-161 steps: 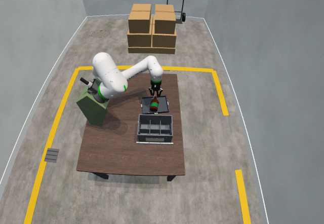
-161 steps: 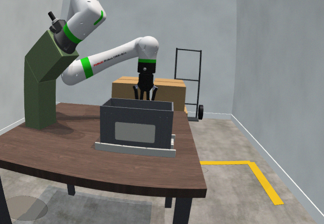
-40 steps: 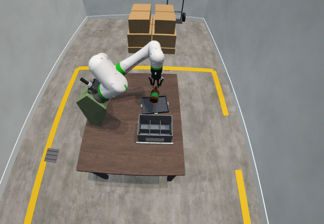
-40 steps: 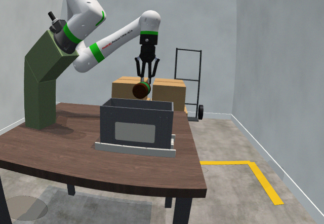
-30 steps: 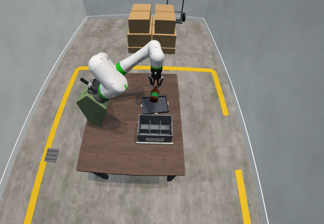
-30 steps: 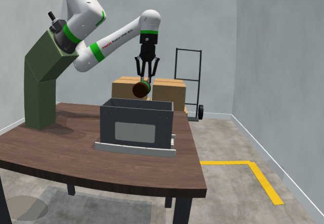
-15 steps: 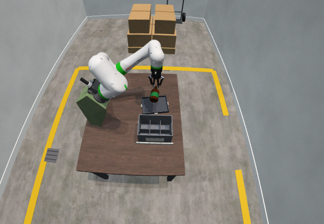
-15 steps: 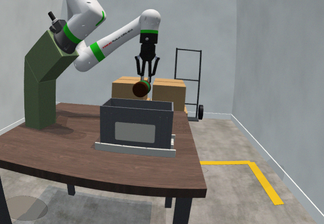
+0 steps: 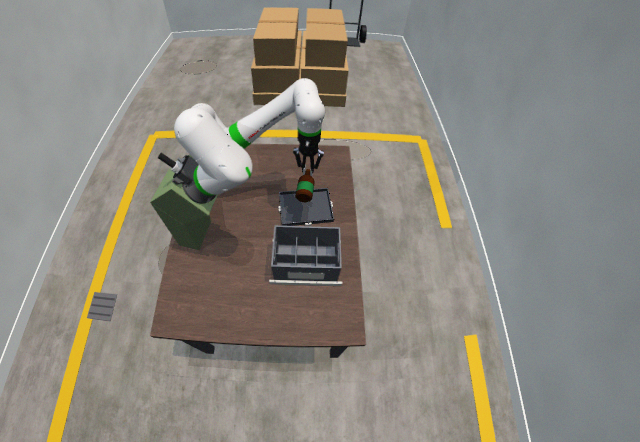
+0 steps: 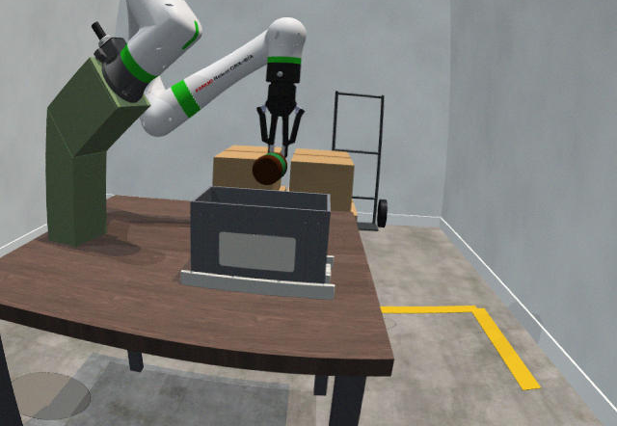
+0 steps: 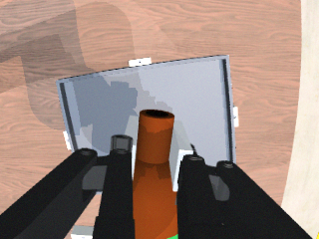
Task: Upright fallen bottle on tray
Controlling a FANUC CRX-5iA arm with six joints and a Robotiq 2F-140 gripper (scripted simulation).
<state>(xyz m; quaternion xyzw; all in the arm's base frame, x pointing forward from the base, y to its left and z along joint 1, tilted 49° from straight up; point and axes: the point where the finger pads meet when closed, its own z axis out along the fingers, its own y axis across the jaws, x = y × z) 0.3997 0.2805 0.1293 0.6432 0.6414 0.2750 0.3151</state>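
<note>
Now: the brown bottle 5 cm to the right of my hand and 2 cm below it. Also, from my hand: grey tray (21 cm below, 5 cm to the right); then dark grey crate (35 cm to the right, 14 cm below, 3 cm ahead).
</note>
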